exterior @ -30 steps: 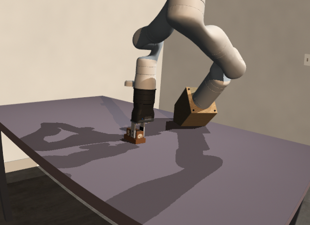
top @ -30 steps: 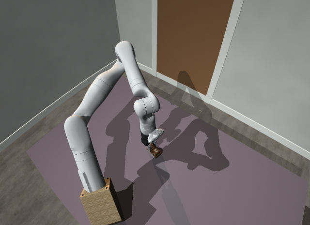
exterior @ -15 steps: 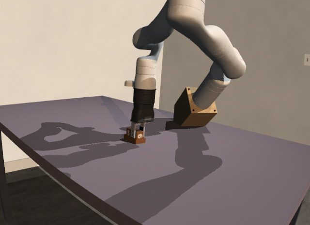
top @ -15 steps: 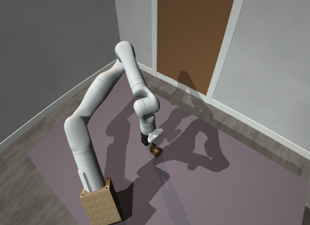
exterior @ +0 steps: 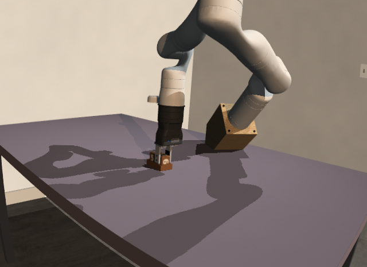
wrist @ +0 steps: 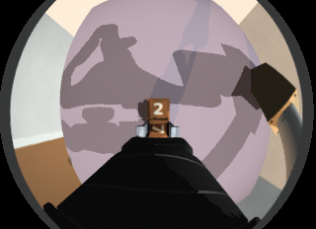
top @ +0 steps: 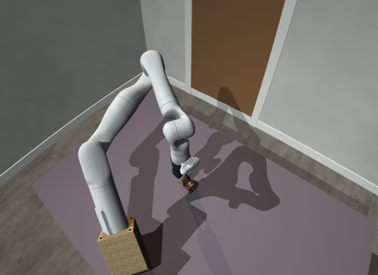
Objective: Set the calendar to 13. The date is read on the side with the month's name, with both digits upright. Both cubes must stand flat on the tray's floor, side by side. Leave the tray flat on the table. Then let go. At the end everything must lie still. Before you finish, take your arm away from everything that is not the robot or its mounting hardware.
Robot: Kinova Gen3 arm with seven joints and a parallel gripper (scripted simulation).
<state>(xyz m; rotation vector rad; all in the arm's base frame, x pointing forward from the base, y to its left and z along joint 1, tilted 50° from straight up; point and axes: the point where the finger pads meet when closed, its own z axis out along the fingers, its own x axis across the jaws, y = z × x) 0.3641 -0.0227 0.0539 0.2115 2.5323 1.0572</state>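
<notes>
My hand is 3 cm above the tray and 2 cm to the left of it.
</notes>
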